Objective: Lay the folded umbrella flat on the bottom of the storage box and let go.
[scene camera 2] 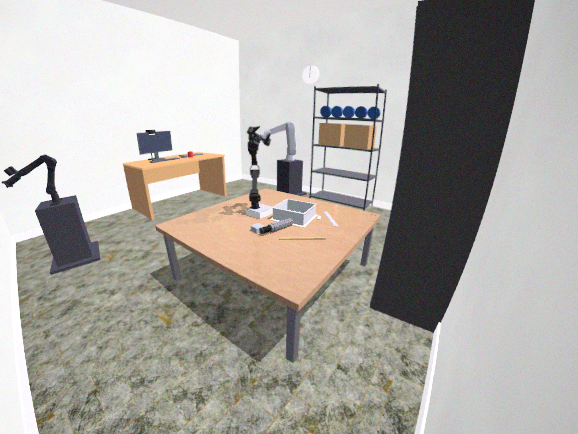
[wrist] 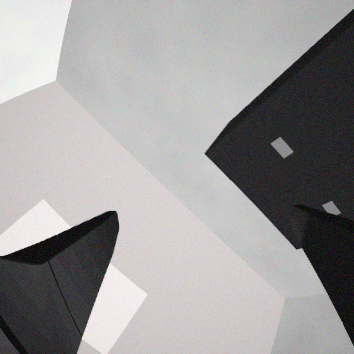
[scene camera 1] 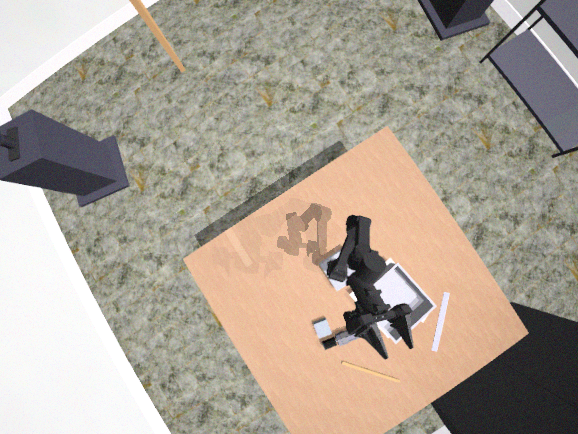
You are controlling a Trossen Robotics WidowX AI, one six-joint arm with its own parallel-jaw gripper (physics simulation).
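Places are measured from the arm's base along level axes (x ahead, y left, z up), in metres.
Where they show: gripper, between the fingertips: [scene camera 2: 265, 130] [wrist: 206, 217] [scene camera 1: 400, 353]; arm's base, origin of its link: [scene camera 2: 255, 207] [scene camera 1: 335, 266].
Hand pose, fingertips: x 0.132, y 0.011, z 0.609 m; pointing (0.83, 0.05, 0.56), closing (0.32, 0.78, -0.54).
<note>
Each offset is from my fingertips to the top centre of the thing. Level surfaces: height alone.
The folded umbrella @[0.210 m ahead, 0.067 m right, 0.607 m down] [scene camera 1: 345, 339] [scene camera 2: 281, 225], grey with a black end, lies on the table @[0.665 m down] [scene camera 1: 260, 310] [scene camera 2: 240, 255] beside the storage box; the arm hides part of it in scene camera 1. The storage box @[0.123 m ahead, 0.189 m left, 0.569 m down] [scene camera 1: 426, 297] [scene camera 2: 294, 216] is an open grey-white box standing on the table; the arm covers part of it from above, and its visible floor is bare. My gripper [scene camera 1: 398, 352] [scene camera 2: 262, 135] [wrist: 206, 217] is open and empty, raised high above the table. The wrist view shows ceiling, walls and a dark panel, and neither umbrella nor box.
A pale blue block @[0.133 m ahead, 0.179 m right, 0.630 m down] [scene camera 1: 322, 328] [scene camera 2: 256, 228] lies by the umbrella's black end. A thin yellow stick @[0.429 m ahead, 0.034 m right, 0.654 m down] [scene camera 1: 370, 371] [scene camera 2: 302, 239] lies in front. A white strip @[0.330 m ahead, 0.386 m left, 0.663 m down] [scene camera 1: 440, 321] [scene camera 2: 331, 218] lies beyond the box. A tall black panel [scene camera 1: 505, 370] [scene camera 2: 460, 150] stands near the table.
</note>
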